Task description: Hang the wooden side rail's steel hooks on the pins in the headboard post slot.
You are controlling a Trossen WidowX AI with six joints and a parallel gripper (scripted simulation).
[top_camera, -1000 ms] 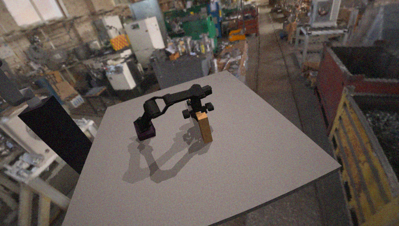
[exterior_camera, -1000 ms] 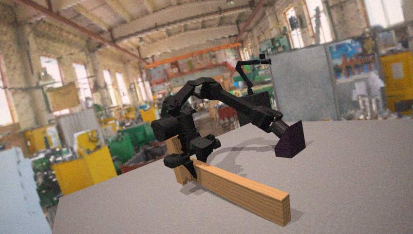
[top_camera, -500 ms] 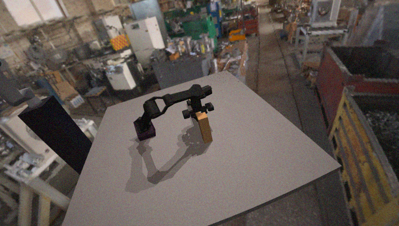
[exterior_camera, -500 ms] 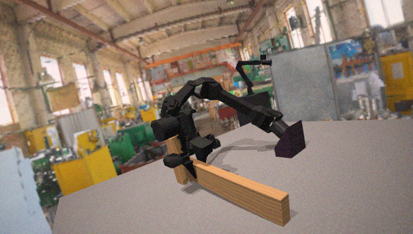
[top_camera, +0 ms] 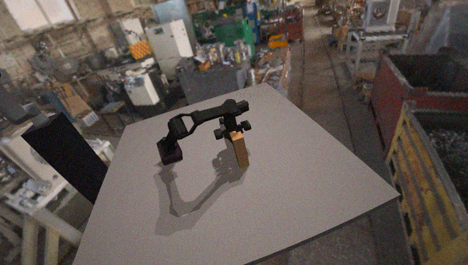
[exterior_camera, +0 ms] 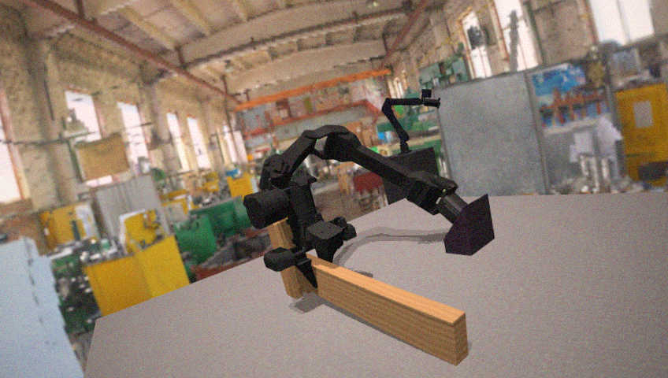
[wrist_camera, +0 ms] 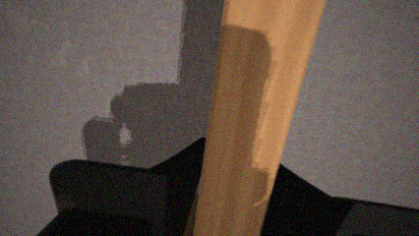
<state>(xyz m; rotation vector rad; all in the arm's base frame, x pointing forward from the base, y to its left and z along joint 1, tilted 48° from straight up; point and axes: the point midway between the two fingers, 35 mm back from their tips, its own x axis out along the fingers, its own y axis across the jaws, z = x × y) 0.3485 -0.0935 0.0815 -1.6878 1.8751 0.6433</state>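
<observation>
Now: gripper tip 10 mm past the wooden headboard post, 120 mm to the left of it and 40 mm below it.
</observation>
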